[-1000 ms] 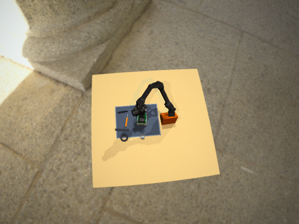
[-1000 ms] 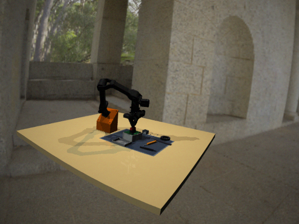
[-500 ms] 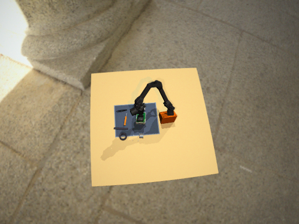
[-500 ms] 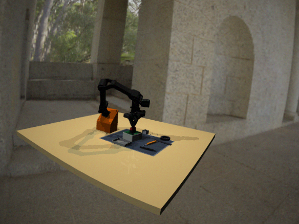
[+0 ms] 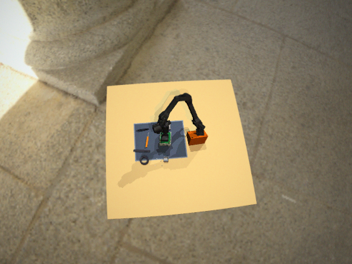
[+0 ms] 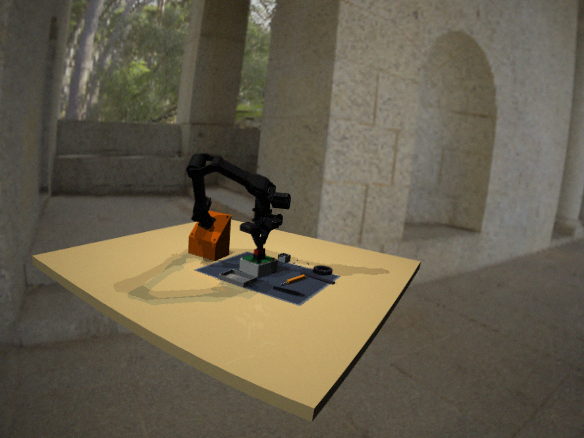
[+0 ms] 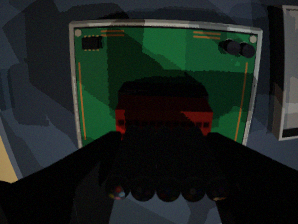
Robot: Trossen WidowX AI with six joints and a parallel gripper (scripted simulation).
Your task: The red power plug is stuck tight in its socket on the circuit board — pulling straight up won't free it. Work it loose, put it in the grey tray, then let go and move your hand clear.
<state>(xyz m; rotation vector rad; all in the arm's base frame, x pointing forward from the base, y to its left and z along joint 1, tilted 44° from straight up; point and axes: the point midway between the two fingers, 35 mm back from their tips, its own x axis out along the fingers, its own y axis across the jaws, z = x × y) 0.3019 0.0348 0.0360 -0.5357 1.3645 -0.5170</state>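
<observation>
Now: gripper tip 2 cm above the red power plug. From my gripper tip the other things lie so: blue mat: 11 cm below, 5 cm ahead, 1 cm to the left; black bar: 21 cm ahead, 11 cm to the left, 11 cm below.
</observation>
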